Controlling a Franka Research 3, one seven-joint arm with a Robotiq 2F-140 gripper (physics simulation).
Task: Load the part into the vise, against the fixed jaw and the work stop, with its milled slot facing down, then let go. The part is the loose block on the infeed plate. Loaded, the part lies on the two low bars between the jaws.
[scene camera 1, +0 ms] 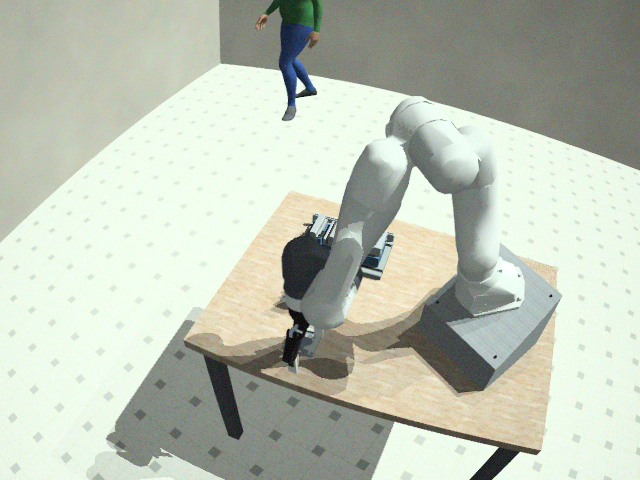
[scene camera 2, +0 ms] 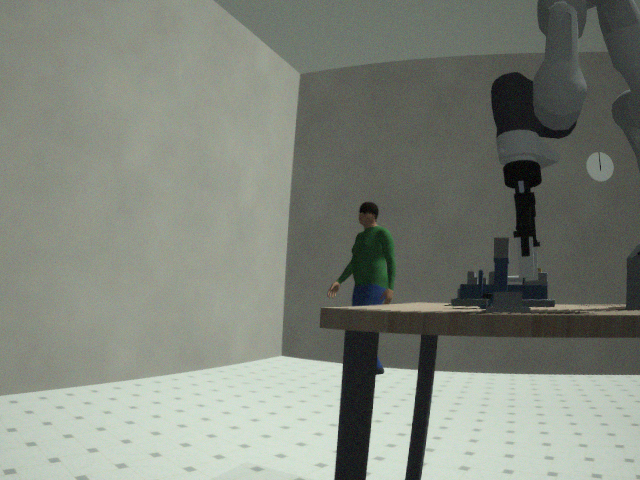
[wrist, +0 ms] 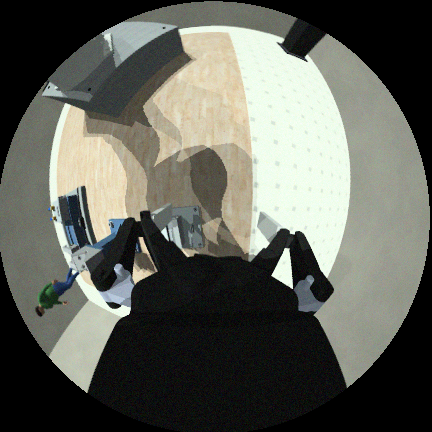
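Observation:
The part (wrist: 175, 231) is a light grey block on the grey infeed plate (wrist: 195, 212) (scene camera 1: 308, 351); in the wrist view the left finger partly covers it. Its slot cannot be made out. My gripper (wrist: 215, 214) (scene camera 2: 527, 264) is open and empty, pointing down above the plate area, with its fingers wide apart. In scene camera 1 the gripper hides much of the part. The vise (wrist: 76, 220) (scene camera 2: 535, 290) has a blue body and grey jaws, farther back on the table. The arm covers the vise's middle in scene camera 1, so its low bars are hidden there.
A blue upright stand (scene camera 2: 500, 273) with a grey top rises between plate and vise; it also shows close beside the left finger in the wrist view. The arm's grey base block (scene camera 1: 485, 330) stands on the wooden table (scene camera 1: 413, 372). A person (scene camera 1: 297, 46) (scene camera 2: 373, 258) is beyond the table.

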